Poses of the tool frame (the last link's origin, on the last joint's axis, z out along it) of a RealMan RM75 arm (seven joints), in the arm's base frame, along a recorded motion.
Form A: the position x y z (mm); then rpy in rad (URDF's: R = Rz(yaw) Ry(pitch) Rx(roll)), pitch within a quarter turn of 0, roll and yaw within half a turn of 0.
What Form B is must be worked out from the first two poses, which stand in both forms.
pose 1, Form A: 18.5 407.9 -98.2 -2.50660 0.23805 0.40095
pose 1, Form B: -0.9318 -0.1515 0.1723 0.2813 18.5 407.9 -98.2
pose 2, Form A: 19.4 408.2 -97.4 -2.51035 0.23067 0.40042
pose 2, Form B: -0.9325 -0.1528 0.1685 0.2804 19.4 408.2 -97.4
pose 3, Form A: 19.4 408.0 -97.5 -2.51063 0.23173 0.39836
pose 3, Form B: -0.9327 -0.1517 0.1687 0.2804 19.4 408.0 -97.5
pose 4, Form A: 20.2 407.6 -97.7 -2.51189 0.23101 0.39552
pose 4, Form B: -0.9331 -0.1506 0.1679 0.2801 20.2 407.6 -97.7
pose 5, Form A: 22.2 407.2 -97.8 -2.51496 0.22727 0.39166
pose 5, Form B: -0.9339 -0.1496 0.1654 0.2794 22.2 407.2 -97.8
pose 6, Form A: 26.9 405.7 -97.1 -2.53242 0.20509 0.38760
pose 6, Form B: -0.9371 -0.1526 0.1533 0.2739 26.9 405.7 -97.1
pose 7, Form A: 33.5 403.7 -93.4 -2.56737 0.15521 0.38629
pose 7, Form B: -0.9426 -0.1620 0.1272 0.2628 33.5 403.7 -93.4
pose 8, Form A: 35.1 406.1 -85.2 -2.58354 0.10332 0.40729
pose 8, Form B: -0.9431 -0.1802 0.1042 0.2593 35.1 406.1 -85.2
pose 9, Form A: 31.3 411.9 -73.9 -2.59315 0.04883 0.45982
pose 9, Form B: -0.9385 -0.2129 0.0846 0.2582 31.3 411.9 -73.9
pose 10, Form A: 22.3 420.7 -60.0 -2.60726 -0.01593 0.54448
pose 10, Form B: -0.9284 -0.2614 0.0636 0.2563 22.3 420.7 -60.0
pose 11, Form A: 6.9 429.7 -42.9 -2.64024 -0.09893 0.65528
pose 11, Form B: -0.9121 -0.3230 0.0344 0.2500 6.9 429.7 -42.9
